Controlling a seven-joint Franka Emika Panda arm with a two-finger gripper.
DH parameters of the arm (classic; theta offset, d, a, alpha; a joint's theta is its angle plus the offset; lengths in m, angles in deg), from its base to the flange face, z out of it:
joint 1: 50.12 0.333 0 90
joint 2: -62.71 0 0 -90
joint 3: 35.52 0.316 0.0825 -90
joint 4: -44.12 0 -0.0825 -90
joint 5: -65.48 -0.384 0 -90
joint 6: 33.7 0 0.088 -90
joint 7: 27.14 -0.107 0 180
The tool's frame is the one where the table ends.
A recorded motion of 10 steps. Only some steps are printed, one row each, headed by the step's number.
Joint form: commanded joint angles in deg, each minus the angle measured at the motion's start. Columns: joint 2, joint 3, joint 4, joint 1, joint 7, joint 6, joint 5.
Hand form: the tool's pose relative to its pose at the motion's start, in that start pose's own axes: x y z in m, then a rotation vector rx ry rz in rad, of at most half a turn. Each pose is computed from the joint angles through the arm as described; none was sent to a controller.
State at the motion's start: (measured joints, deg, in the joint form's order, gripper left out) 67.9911 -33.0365 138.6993 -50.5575 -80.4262 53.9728 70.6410
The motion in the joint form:
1: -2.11 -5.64 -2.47 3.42 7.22 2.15 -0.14
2: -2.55 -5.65 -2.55 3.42 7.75 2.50 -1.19
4: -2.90 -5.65 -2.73 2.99 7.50 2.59 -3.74
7: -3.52 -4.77 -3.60 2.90 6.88 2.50 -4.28
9: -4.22 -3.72 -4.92 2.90 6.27 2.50 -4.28
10: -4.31 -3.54 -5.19 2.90 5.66 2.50 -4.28
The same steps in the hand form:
1: 0.0271 0.0013 -0.0023 0.0371 0.0187 -0.0872
2: 0.0272 -0.0025 0.0005 0.0488 0.0054 -0.0971
4: 0.0278 -0.0047 0.0023 0.0767 -0.0290 -0.0861
7: 0.0231 -0.0128 0.0002 0.0848 -0.0333 -0.0890
9: 0.0178 -0.0219 -0.0051 0.0930 -0.0254 -0.0960
10: 0.0168 -0.0233 -0.0066 0.0954 -0.0237 -0.0883

